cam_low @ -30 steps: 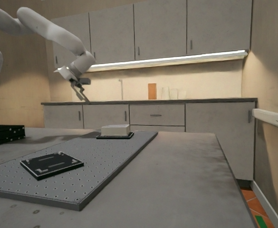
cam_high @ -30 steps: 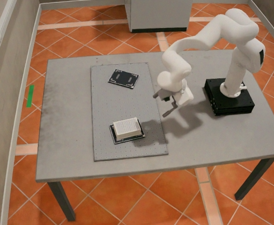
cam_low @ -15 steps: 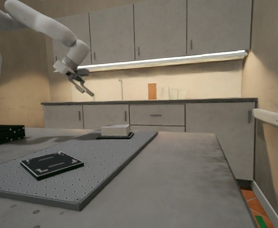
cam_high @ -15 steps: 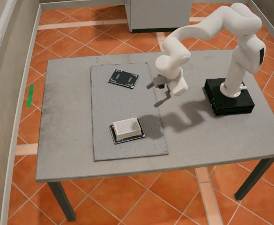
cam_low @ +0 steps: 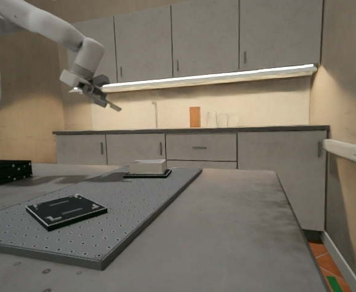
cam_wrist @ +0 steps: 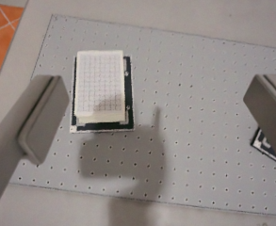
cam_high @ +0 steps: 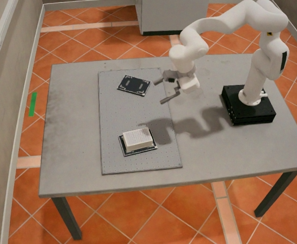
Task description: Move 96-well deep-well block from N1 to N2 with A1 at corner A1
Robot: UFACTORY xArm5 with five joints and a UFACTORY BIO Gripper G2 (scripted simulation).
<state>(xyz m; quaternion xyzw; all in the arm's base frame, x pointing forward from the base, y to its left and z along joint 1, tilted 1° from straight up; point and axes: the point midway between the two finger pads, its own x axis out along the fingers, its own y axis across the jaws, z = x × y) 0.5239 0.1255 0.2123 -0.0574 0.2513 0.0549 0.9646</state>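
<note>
The white 96-well deep-well block is 240 mm below my hand, 110 mm ahead of it and 80 mm to the left of it. Round my hand: black plate nest N1: 260 mm below, 110 mm ahead, 80 mm to the left; then black plate nest N2: 320 mm to the right, 260 mm below, 90 mm ahead.
</note>
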